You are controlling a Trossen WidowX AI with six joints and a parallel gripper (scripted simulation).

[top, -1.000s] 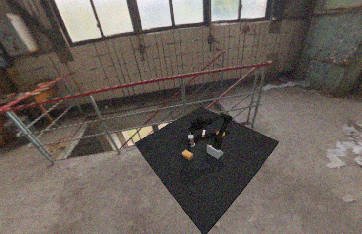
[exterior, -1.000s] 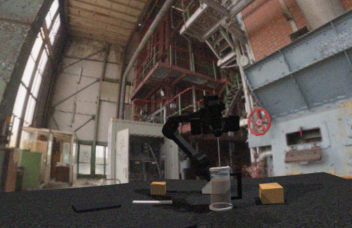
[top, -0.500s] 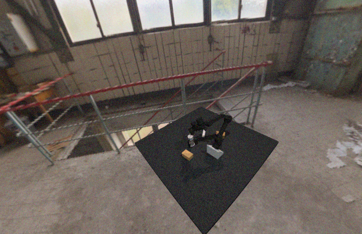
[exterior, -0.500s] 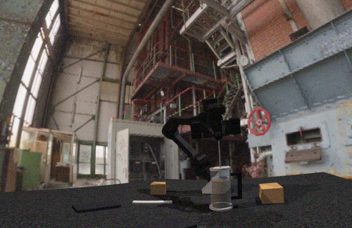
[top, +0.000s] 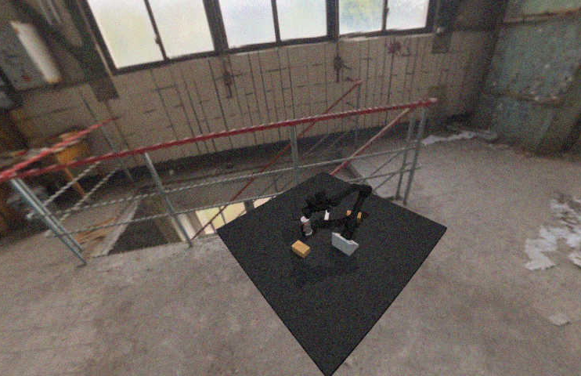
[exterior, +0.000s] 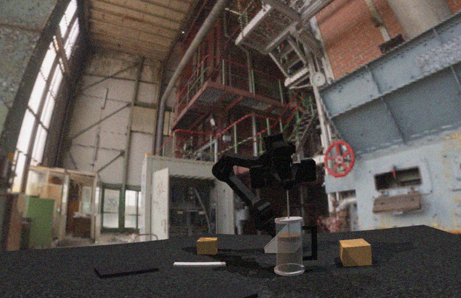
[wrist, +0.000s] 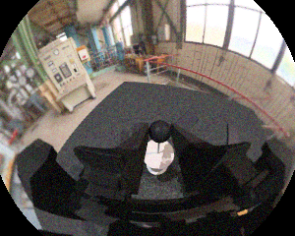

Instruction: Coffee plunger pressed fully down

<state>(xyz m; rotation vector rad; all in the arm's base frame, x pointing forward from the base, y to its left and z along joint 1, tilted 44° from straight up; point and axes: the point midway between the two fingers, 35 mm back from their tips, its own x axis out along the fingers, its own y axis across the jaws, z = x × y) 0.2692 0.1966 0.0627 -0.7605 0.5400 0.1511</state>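
Now: the glass coffee press 2 cm behind my gripper tip, 1 cm to the left of it and 11 cm below it.
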